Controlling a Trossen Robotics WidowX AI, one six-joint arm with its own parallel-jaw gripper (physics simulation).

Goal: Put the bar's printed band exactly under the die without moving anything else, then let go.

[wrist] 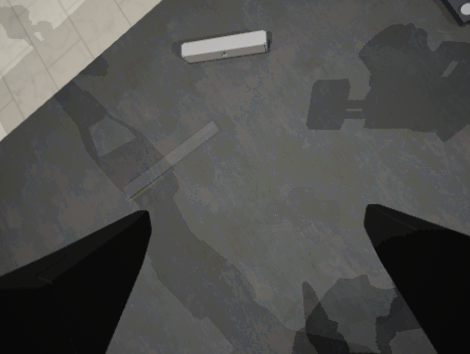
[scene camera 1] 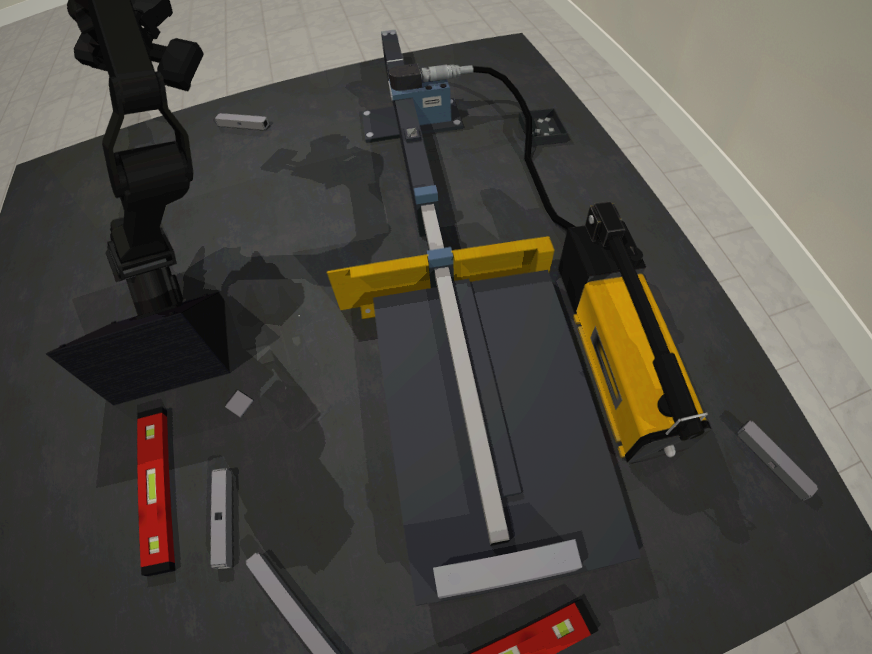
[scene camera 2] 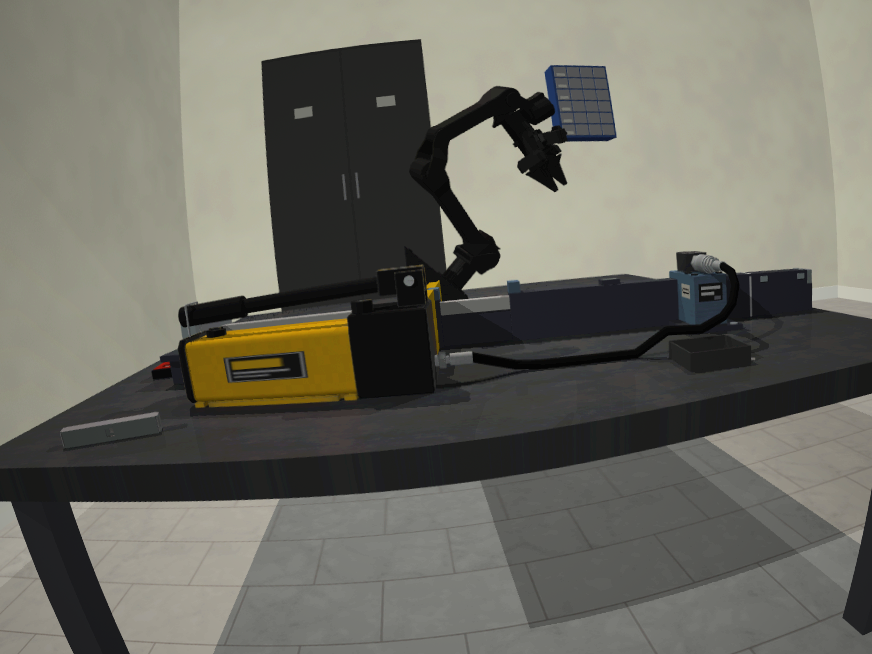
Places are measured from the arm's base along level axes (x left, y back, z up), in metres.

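Where they show: gripper, between the fingertips: (wrist: 256, 217) (scene camera 2: 561, 187); arm's base, origin of its link: (scene camera 1: 160, 311) (scene camera 2: 450, 283).
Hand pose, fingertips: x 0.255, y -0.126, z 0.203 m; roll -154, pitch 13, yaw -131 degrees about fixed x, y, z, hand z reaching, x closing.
Observation:
Things, the pixels of their top centre, and the offset from my fingertips. "pt": a spot on its surface instead.
- yellow cross plate, a spot on its surface: (scene camera 1: 380, 278) pt dx -0.356, dy -0.194, dz -0.205 m
- dark rail, a spot on its surface: (scene camera 2: 591, 309) pt dx -0.141, dy -0.362, dz -0.227 m
- blue unit, a spot on its surface: (scene camera 2: 693, 299) (scene camera 1: 448, 103) pt dx -0.007, dy -0.470, dz -0.216 m
- short pale bar, centre of its top: (wrist: 222, 43) (scene camera 1: 240, 117) dx +0.227, dy -0.087, dz -0.246 m
- yellow pump, a spot on its surface: (scene camera 2: 271, 369) pt dx -0.626, dy -0.494, dz -0.222 m
- small tray, centre of its top: (scene camera 2: 715, 342) (scene camera 1: 541, 119) dx -0.101, dy -0.629, dz -0.244 m
A long pale bar (scene camera 1: 461, 380) (scene camera 2: 475, 304) runs through blue guides and over the yellow cross plate (scene camera 1: 380, 278). Its far end meets a dark rail (scene camera 1: 415, 158) (scene camera 2: 591, 309), which leads to a blue unit (scene camera 1: 436, 105) (scene camera 2: 693, 299) with a black cap; I take this for the die's housing. The die and the printed band cannot be made out. My gripper (scene camera 2: 560, 187) (wrist: 256, 217) is open and empty, high above the table; its fingers do not show in scene camera 1. A short pale bar (scene camera 1: 241, 121) (wrist: 224, 46) lies beyond the fingertips in the wrist view.
A yellow pump (scene camera 1: 626, 359) (scene camera 2: 271, 369) with a black lever stands right of the bar, its black hose (scene camera 1: 529, 147) (scene camera 2: 563, 361) running to the blue unit. A small tray (scene camera 1: 556, 137) (scene camera 2: 709, 354), red levels (scene camera 1: 154, 492) (scene camera 1: 542, 633) and loose pale bars (scene camera 1: 219, 517) (scene camera 1: 778, 458) lie around.

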